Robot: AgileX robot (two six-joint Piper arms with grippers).
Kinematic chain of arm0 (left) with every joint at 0, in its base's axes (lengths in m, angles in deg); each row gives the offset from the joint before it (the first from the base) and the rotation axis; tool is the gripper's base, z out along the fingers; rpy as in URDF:
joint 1: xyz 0 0 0.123 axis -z
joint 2: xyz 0 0 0 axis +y
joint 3: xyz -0.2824 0 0.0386 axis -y
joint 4: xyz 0.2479 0 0.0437 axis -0.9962 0 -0.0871
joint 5: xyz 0 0 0 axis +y
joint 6: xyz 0.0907 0 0.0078 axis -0.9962 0 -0.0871
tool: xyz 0 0 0 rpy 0 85 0
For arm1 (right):
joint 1: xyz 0 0 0.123 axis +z
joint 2: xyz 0 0 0 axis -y
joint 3: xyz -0.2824 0 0.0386 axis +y
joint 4: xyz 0.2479 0 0.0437 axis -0.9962 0 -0.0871
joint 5: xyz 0 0 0 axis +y
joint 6: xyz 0.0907 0 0.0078 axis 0.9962 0 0.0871
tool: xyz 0 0 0 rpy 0 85 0
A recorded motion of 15 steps. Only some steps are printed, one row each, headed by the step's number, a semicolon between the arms.
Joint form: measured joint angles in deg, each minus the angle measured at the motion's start. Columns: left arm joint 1, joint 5, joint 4, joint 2, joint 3, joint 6; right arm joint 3, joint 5, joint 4, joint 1, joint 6, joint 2.
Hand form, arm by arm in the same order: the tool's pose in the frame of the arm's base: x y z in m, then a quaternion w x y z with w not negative. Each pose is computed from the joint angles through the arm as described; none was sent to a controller.
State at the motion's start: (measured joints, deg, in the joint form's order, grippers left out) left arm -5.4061 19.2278 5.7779 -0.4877 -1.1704 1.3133; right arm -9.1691 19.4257 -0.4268 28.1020 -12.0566 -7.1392
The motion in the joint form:
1: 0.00 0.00 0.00 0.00 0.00 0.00; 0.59 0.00 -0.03 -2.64 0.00 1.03
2: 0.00 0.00 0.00 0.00 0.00 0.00; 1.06 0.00 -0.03 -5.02 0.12 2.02
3: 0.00 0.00 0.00 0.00 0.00 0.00; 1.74 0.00 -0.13 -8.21 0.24 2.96
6: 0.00 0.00 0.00 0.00 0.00 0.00; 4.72 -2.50 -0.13 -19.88 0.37 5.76
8: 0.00 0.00 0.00 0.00 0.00 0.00; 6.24 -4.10 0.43 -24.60 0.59 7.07
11: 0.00 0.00 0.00 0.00 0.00 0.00; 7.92 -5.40 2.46 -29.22 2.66 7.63
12: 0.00 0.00 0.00 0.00 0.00 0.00; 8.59 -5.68 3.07 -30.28 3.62 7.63
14: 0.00 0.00 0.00 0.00 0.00 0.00; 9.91 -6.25 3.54 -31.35 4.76 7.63
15: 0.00 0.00 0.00 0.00 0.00 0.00; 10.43 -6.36 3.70 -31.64 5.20 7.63
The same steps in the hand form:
1: 0.0537 0.0020 0.1765 0.60972 -0.07398 0.78889 -0.02040; 0.0524 0.0252 0.2268 0.62491 -0.24787 0.73630 0.07687
2: 0.0537 0.0020 0.1765 0.60972 -0.07398 0.78889 -0.02040; 0.0520 0.0224 0.2250 0.62981 -0.23090 0.73879 0.06488
3: 0.0537 0.0020 0.1765 0.60972 -0.07398 0.78889 -0.02040; 0.0521 0.0192 0.2220 0.63302 -0.20865 0.74389 0.04886
6: 0.0537 0.0020 0.1765 0.60972 -0.07398 0.78889 -0.02040; 0.0532 0.0079 0.2112 0.65022 -0.12873 0.74860 -0.01556
8: 0.0537 0.0020 0.1765 0.60972 -0.07398 0.78889 -0.02040; 0.0532 0.0033 0.2060 0.65798 -0.09792 0.74524 -0.04583
11: 0.0537 0.0020 0.1765 0.60972 -0.07398 0.78889 -0.02040; 0.0540 -0.0018 0.1987 0.65653 -0.06423 0.74780 -0.07507
12: 0.0537 0.0020 0.1765 0.60972 -0.07398 0.78889 -0.02040; 0.0544 -0.0031 0.1952 0.65345 -0.05433 0.75080 -0.07965
14: 0.0537 0.0020 0.1765 0.60972 -0.07398 0.78889 -0.02040; 0.0552 -0.0043 0.1884 0.64823 -0.04271 0.75583 -0.08187
15: 0.0537 0.0020 0.1765 0.60972 -0.07398 0.78889 -0.02040; 0.0555 -0.0046 0.1855 0.64551 -0.03891 0.75836 -0.08181

